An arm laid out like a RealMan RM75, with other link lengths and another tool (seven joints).
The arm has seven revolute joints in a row. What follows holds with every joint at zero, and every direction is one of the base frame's. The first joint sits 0.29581 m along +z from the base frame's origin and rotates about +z. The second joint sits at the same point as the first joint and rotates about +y. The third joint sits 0.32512 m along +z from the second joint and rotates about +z. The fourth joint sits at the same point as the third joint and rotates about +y. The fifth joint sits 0.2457 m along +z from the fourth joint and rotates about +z. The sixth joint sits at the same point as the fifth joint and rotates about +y. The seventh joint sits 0.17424 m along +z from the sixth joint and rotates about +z. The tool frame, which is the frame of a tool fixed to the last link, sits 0.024 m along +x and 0.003 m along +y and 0.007 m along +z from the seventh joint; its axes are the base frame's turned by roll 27.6, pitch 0 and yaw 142.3 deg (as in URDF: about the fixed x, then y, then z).
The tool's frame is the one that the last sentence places.
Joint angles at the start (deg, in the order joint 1, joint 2, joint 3, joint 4, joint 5, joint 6, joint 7):
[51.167, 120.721, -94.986, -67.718, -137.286, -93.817, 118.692]
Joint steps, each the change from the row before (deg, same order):
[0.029, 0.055, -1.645, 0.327, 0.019, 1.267, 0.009]
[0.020, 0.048, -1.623, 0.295, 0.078, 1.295, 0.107]
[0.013, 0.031, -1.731, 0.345, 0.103, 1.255, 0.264]
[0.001, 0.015, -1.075, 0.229, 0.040, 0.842, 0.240]
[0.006, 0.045, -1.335, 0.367, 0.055, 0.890, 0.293]
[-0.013, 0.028, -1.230, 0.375, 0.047, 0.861, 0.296]
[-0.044, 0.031, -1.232, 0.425, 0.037, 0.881, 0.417]
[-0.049, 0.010, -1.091, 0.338, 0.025, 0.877, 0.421]
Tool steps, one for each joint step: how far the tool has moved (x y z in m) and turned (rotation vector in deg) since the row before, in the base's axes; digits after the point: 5 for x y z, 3 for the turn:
[0.00054, -0.00103, -0.00571, -0.097, -0.434, 0.995]
[0.00040, -0.00114, -0.00566, -0.048, -0.340, 0.914]
[0.00098, -0.00165, -0.00574, -0.078, -0.450, 0.765]
[0.00076, -0.00091, -0.00357, 0.041, -0.265, 0.421]
[0.00150, -0.00171, -0.00444, -0.096, -0.447, 0.411]
[0.00176, -0.00150, -0.00402, -0.040, -0.413, 0.327]
[0.00227, -0.00163, -0.00403, 0.030, -0.435, 0.166]
[0.00189, -0.00117, -0.00350, 0.139, -0.315, 0.166]

